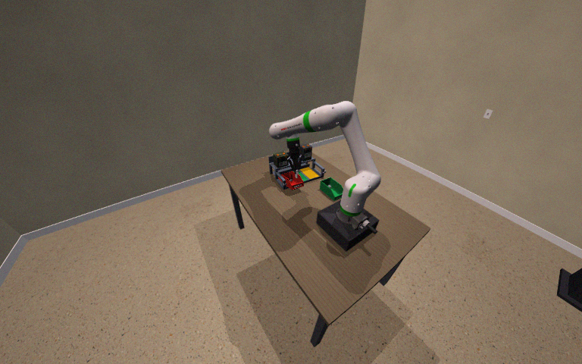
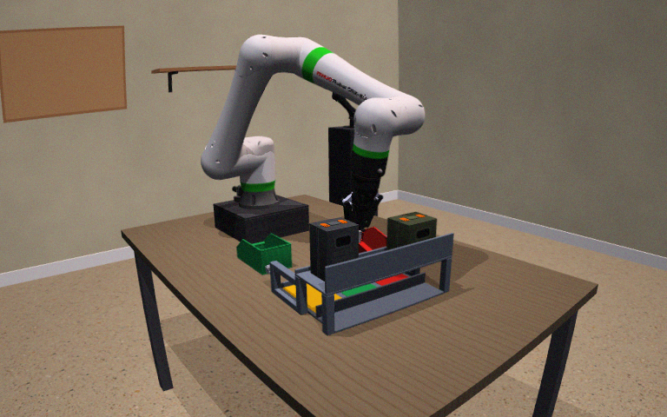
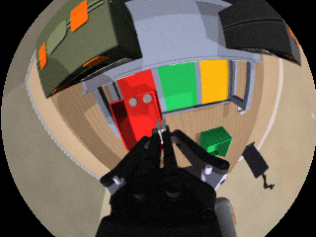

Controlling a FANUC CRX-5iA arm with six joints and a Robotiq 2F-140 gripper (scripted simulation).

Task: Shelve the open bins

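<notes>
My hand is 5 cm to the right of the red bin, 4 cm above it and 1 cm past it. Also, from my hand: green bin 23 cm behind, 17 cm to the right, 6 cm below; olive box 18 cm ahead, 5 cm above, 4 cm to the left; black box 19 cm to the right, 16 cm ahead, 6 cm above.
</notes>
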